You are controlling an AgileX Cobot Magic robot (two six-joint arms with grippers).
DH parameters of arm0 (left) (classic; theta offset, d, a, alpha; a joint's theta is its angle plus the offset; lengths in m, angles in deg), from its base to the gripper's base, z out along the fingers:
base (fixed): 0 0 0 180
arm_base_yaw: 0 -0.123 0 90
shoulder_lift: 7.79 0 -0.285 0
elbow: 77.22 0 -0.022 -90
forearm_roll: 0 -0.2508 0 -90
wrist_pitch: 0 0 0.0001 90
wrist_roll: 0 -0.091 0 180
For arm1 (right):
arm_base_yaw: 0 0.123 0 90
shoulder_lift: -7.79 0 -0.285 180
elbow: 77.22 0 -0.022 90
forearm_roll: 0 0.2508 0 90
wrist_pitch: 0 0 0.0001 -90
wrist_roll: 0 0.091 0 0
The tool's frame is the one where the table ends.
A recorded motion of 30 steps. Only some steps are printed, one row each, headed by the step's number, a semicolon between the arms.
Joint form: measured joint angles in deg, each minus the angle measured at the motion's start. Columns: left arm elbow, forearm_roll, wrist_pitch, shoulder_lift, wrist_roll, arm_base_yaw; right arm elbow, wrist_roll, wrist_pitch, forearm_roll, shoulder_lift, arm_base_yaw.
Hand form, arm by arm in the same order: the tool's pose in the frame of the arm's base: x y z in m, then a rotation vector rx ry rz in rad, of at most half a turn. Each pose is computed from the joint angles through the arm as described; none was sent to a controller.
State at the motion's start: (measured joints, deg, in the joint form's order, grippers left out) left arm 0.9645 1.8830 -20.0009 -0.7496 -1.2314 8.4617; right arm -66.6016 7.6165 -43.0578 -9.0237 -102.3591 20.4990
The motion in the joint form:
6: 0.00 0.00 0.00 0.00 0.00 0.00; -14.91 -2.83 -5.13 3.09 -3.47 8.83
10: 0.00 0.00 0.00 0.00 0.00 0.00; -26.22 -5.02 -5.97 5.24 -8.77 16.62
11: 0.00 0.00 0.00 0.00 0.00 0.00; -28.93 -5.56 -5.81 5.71 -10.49 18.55
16: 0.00 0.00 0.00 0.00 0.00 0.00; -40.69 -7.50 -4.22 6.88 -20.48 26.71
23: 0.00 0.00 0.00 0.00 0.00 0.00; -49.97 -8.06 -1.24 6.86 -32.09 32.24
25: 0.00 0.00 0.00 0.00 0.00 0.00; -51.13 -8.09 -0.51 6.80 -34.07 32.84
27: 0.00 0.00 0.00 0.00 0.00 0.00; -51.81 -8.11 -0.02 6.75 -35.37 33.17
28: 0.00 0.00 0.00 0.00 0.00 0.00; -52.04 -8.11 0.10 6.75 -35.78 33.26
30: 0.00 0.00 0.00 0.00 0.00 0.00; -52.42 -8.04 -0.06 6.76 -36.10 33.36
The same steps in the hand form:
6: 0.0523 -0.0088 0.1768 0.1349 1.8331 -0.1205; 0.3460 0.1864 0.2381 -0.6541 2.6610 0.0406
10: 0.0523 -0.0088 0.1768 0.1349 1.8331 -0.1205; 0.3449 0.2553 0.2556 -0.8298 2.5313 0.1469
11: 0.0523 -0.0088 0.1768 0.1349 1.8331 -0.1205; 0.3432 0.2733 0.2565 -0.8735 2.4991 0.1725
16: 0.0523 -0.0088 0.1768 0.1349 1.8331 -0.1205; 0.3310 0.3539 0.2379 -1.0602 2.3760 0.2596
23: 0.0523 -0.0088 0.1768 0.1349 1.8331 -0.1205; 0.3191 0.4155 0.1865 -1.1848 2.3110 0.2970
25: 0.0523 -0.0088 0.1768 0.1349 1.8331 -0.1205; 0.3179 0.4231 0.1750 -1.1996 2.3057 0.2989
27: 0.0523 -0.0088 0.1768 0.1349 1.8331 -0.1205; 0.3174 0.4274 0.1669 -1.2086 2.3036 0.2990
28: 0.0523 -0.0088 0.1768 0.1349 1.8331 -0.1205; 0.3172 0.4286 0.1644 -1.2111 2.3036 0.2991
30: 0.0523 -0.0088 0.1768 0.1349 1.8331 -0.1205; 0.3170 0.4298 0.1633 -1.2124 2.3051 0.2994

